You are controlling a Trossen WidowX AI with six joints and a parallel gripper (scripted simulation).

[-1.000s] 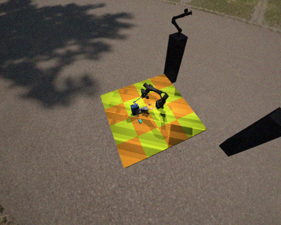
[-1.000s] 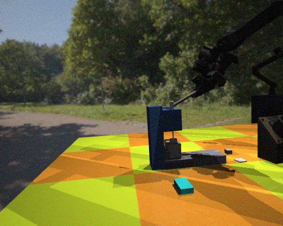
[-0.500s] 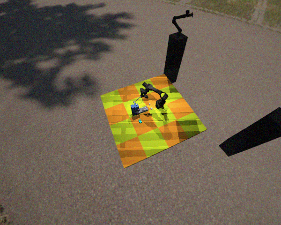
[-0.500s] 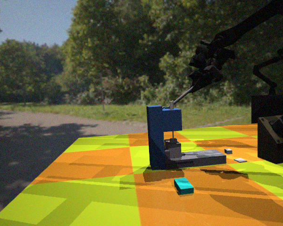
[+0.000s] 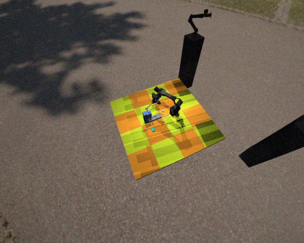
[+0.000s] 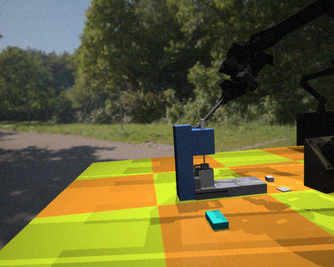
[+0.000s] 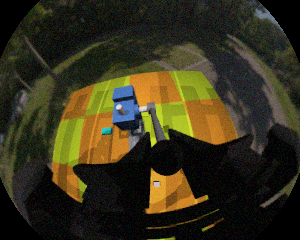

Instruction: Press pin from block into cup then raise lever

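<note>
Now: gripper tip 3 cm short of the lever, 1 cm to the right of it and 3 cm above it. Also, from my gripper tip: thin punch 9 cm ahead, 7 cm to the left, 13 cm below; then small grey cube 16 cm behind, 3 cm to the left, 26 cm below; then flat grey plate 14 cm behind, 12 cm to the left, 27 cm below.
</note>
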